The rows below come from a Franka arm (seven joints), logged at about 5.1 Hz.
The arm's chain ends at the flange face. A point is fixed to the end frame.
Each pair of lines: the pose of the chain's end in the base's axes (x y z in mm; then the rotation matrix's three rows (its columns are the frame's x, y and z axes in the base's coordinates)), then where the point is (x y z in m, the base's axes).
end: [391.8 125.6 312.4], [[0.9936 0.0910 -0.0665], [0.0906 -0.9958 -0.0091], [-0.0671 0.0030 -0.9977]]
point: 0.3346 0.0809 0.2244
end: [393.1 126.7 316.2], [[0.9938 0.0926 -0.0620], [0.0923 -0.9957 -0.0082], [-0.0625 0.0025 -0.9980]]
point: 0.3363 0.0820 0.2279
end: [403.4 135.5 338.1], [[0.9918 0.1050 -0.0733], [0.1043 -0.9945 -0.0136], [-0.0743 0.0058 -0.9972]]
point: 0.3462 0.0897 0.2507
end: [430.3 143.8 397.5], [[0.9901 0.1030 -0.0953], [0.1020 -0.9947 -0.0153], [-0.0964 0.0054 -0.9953]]
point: 0.3711 0.0980 0.3114
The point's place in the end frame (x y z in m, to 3 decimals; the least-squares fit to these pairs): -0.055 0.039 0.092
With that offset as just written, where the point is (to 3 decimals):
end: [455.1 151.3 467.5], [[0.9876 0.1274 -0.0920], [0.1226 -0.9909 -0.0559], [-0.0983 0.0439 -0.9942]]
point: 0.397 0.101 0.383
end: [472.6 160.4 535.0], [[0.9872 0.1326 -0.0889], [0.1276 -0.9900 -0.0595], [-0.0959 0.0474 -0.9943]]
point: 0.415 0.109 0.451
